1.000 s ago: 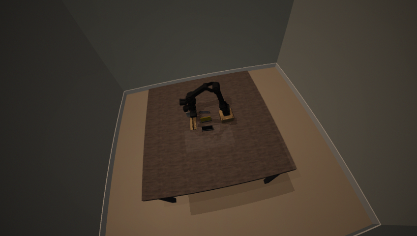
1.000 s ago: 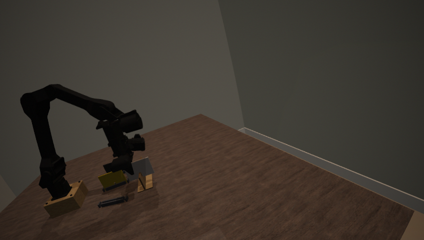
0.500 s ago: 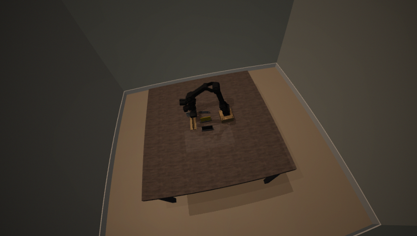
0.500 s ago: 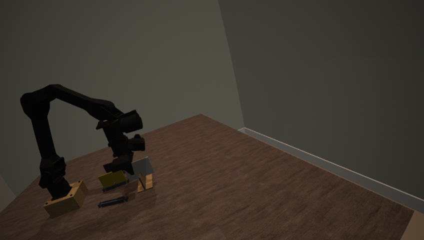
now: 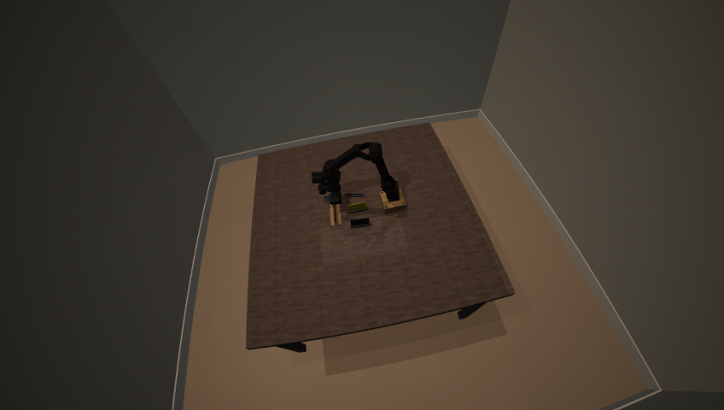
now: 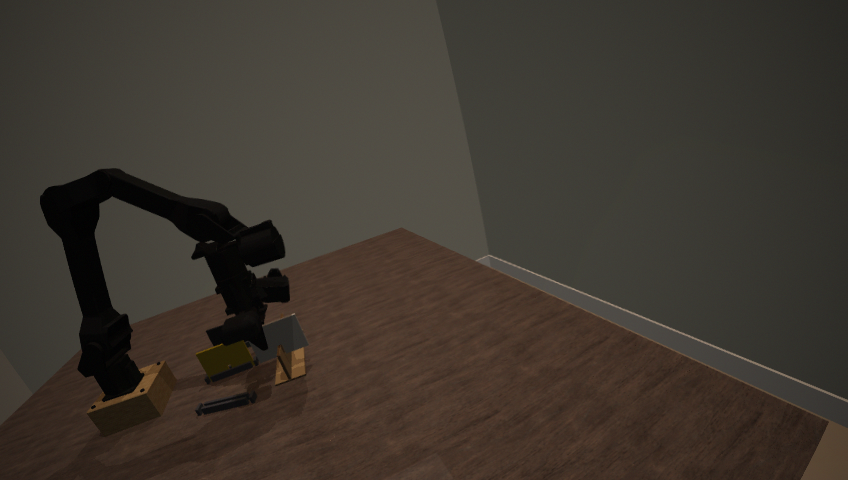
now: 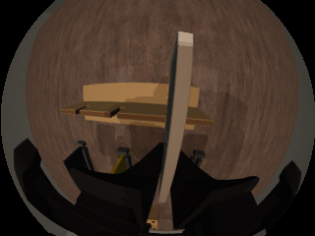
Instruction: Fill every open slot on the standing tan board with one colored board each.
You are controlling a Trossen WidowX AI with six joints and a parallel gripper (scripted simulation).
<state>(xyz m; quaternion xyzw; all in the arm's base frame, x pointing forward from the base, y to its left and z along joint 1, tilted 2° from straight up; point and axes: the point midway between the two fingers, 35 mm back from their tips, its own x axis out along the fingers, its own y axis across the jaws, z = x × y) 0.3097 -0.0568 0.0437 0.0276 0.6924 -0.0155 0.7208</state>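
The tan board lies 5 cm to the left of my gripper tip, 4 cm below it and 3 cm ahead of it. Round my gripper tip: yellow board 10 cm behind, 7 cm to the left, 3 cm below; dark board 17 cm to the left, 10 cm behind, 3 cm below.
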